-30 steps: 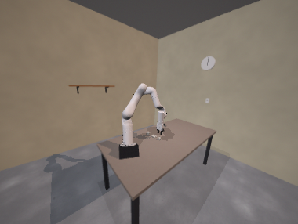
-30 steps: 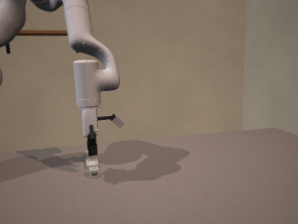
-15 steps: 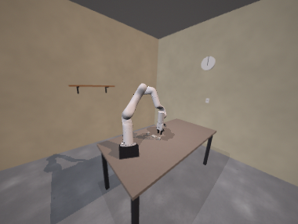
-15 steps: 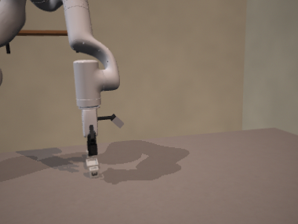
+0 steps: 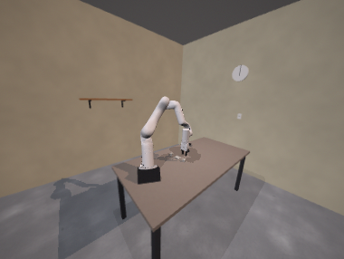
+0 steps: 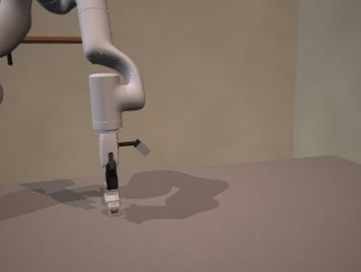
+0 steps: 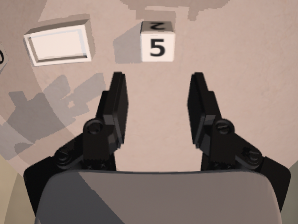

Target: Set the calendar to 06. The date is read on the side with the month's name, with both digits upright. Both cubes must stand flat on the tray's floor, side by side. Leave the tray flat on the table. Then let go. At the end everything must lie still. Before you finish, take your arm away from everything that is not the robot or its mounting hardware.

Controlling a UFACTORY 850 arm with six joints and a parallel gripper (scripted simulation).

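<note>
Right now my hand is 90 mm above the white number cube. The rest, counted from my hand: white calendar tray 20 mm behind, 110 mm to the left, 100 mm below.
</note>
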